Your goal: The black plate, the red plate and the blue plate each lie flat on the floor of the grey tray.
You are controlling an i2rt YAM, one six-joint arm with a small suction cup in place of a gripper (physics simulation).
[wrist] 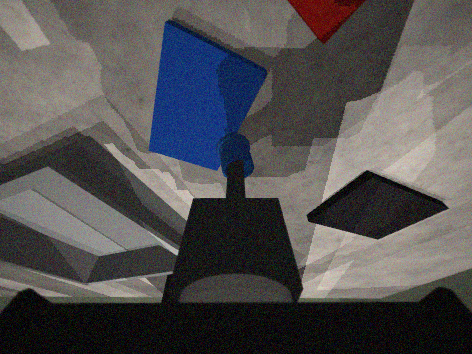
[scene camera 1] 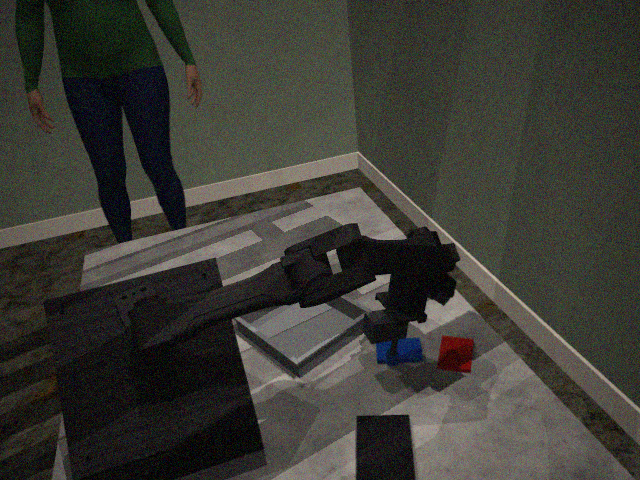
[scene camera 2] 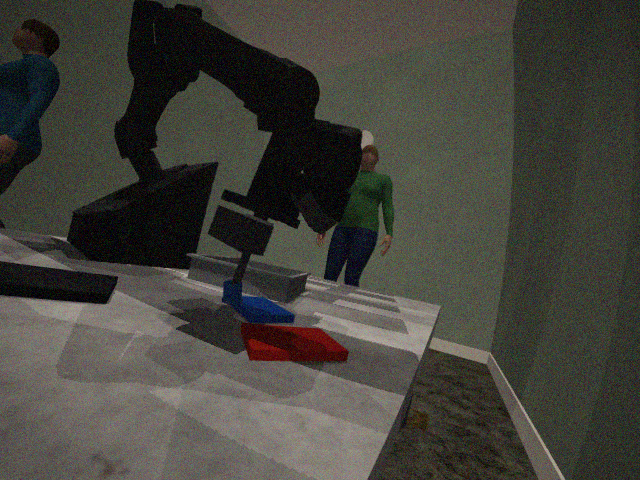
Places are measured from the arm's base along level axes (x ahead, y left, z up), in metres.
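Pixels of known places: hand, tool point: (wrist: pixel 235 148) (scene camera 1: pixel 391 362) (scene camera 2: pixel 228 302); arm's base, link origin: (scene camera 1: pixel 153 339) (scene camera 2: pixel 154 181).
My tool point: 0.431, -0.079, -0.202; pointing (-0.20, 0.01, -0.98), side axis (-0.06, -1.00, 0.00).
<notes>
For each thing: its top centre in the pictures, then the offset to it from my tool point, as dx, dy, dz.
- blue plate, top centre: (wrist: pixel 198 118) (scene camera 2: pixel 259 304) (scene camera 1: pixel 398 348) +0.034, +0.026, +0.004
- grey tray, top centre: (wrist: pixel 76 254) (scene camera 1: pixel 300 312) (scene camera 2: pixel 259 265) -0.117, +0.206, +0.043
- red plate, top centre: (scene camera 2: pixel 292 337) (scene camera 1: pixel 455 352) +0.130, -0.043, +0.003
- black plate, top centre: (scene camera 2: pixel 41 275) (wrist: pixel 375 215) (scene camera 1: pixel 384 446) -0.120, -0.176, +0.004
The blue plate (scene camera 1: pixel 409 349) (scene camera 2: pixel 263 309) (wrist: pixel 192 98) lies on the table top just right of the grey tray (scene camera 1: pixel 290 362) (scene camera 2: pixel 270 282) (wrist: pixel 129 263). My suction cup (scene camera 1: pixel 391 354) (scene camera 2: pixel 232 291) (wrist: pixel 234 154) stands at the plate's corner nearest the tray, low over the table, and holds nothing. The red plate (scene camera 1: pixel 456 352) (scene camera 2: pixel 294 340) (wrist: pixel 326 17) lies on the table just beyond the blue one. The black plate (scene camera 1: pixel 385 445) (scene camera 2: pixel 96 287) (wrist: pixel 368 205) lies apart, near the table's front. The tray holds none of the plates.
The arm's black base block (scene camera 1: pixel 151 357) (scene camera 2: pixel 151 214) stands left of the tray. A person in a green top (scene camera 1: pixel 128 38) (scene camera 2: pixel 366 200) stands behind the table. The table's edge (scene camera 2: pixel 413 381) drops to the floor close to the red plate, near the wall.
</notes>
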